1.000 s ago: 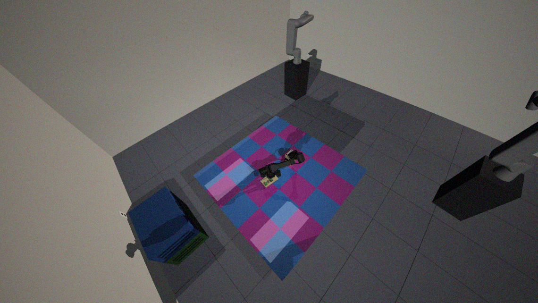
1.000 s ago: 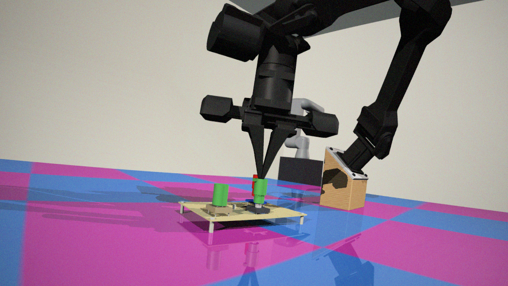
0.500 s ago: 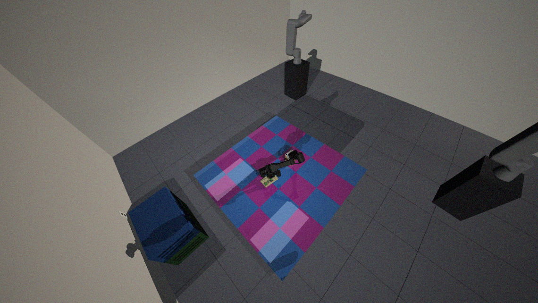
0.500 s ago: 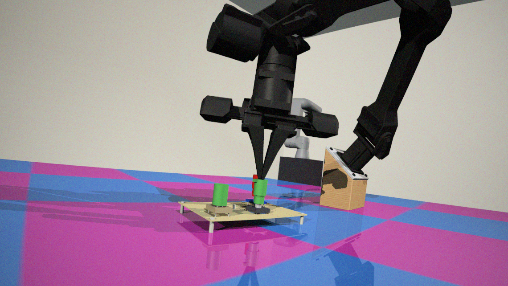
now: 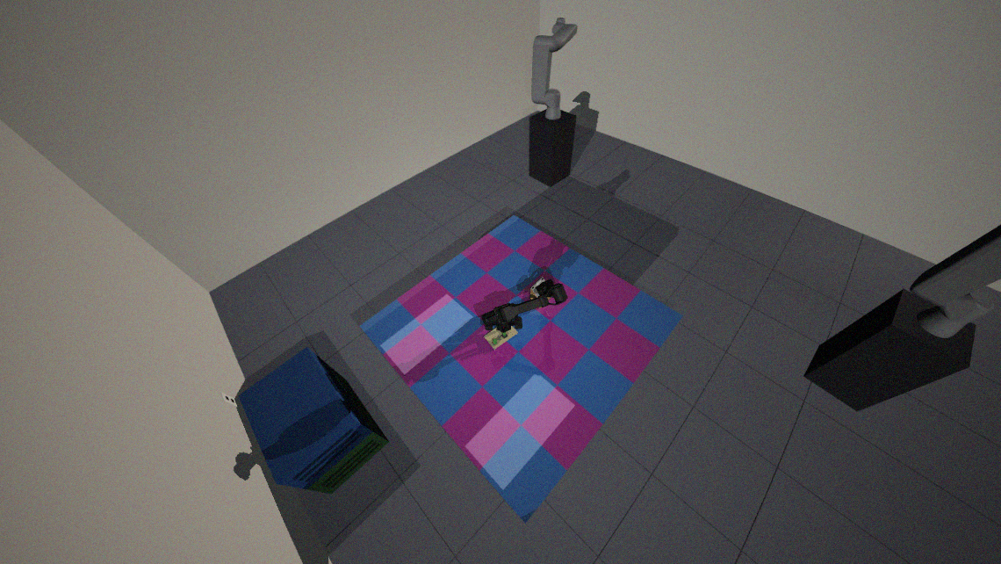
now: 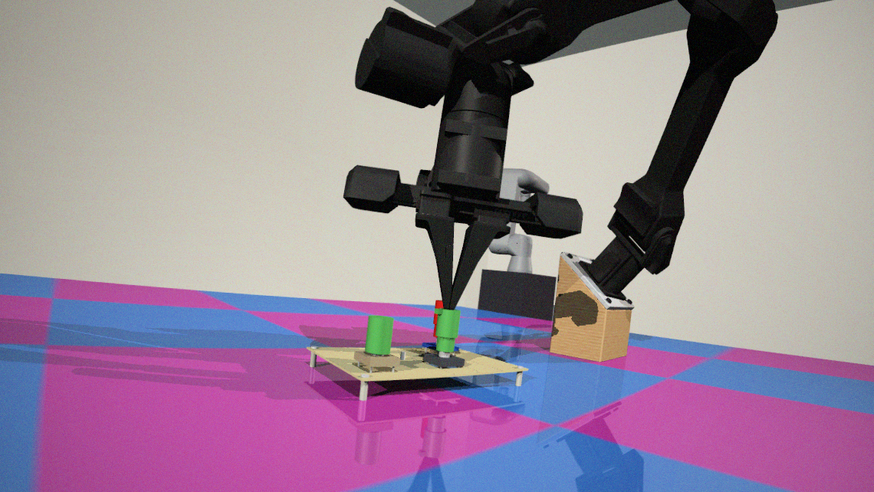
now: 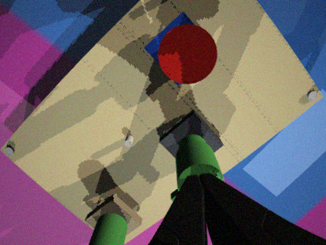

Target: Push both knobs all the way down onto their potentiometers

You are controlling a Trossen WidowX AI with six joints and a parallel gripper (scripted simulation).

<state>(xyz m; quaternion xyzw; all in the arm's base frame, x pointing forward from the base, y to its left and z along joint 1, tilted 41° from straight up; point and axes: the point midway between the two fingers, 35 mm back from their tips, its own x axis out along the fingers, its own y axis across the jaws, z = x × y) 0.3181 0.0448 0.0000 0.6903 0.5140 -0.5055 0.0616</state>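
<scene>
Now: the green knob 1 cm below my gripper tip. The rest, counted from my gripper tip: red knob: 3 cm behind, 4 cm to the right, 2 cm below.
</scene>
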